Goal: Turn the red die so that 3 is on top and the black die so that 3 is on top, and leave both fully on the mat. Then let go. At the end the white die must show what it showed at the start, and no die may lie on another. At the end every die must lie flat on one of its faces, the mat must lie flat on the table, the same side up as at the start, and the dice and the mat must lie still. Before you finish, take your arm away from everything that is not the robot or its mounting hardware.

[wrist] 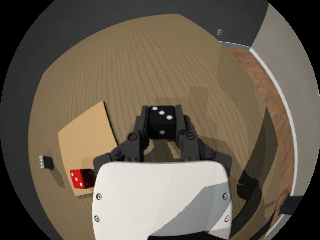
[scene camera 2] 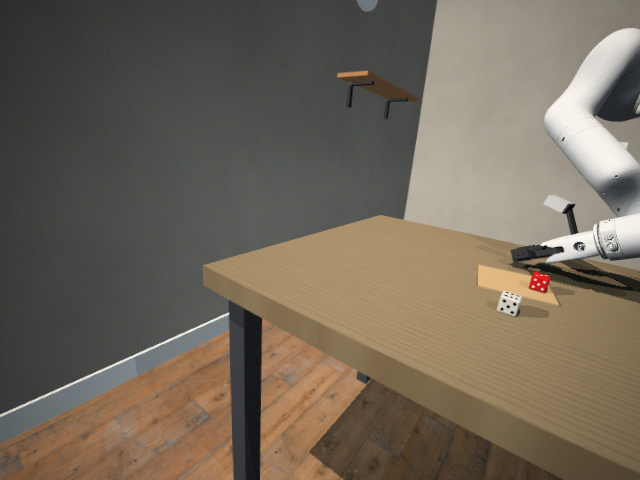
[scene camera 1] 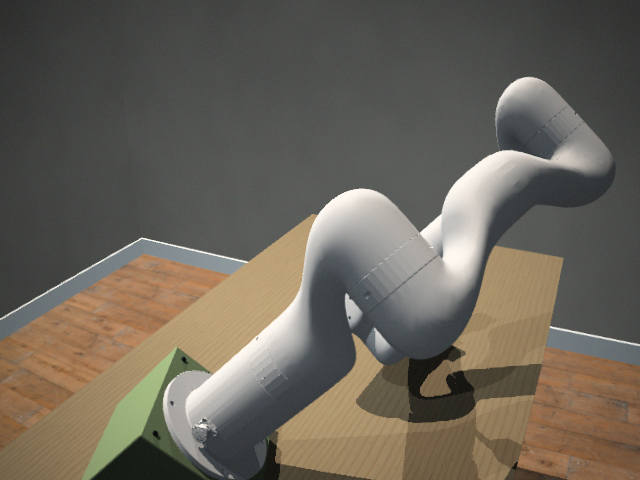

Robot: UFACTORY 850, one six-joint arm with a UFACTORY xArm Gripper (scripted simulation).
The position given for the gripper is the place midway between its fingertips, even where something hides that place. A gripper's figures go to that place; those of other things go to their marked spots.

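Black die [wrist: 161, 122], 11 cm from the lens. Spots on the die and on tan mat [wrist: 89, 135], 13 cm apart. The gripper [wrist: 162, 113], 14 cm from the lens. The mat, 20 cm from the lens.
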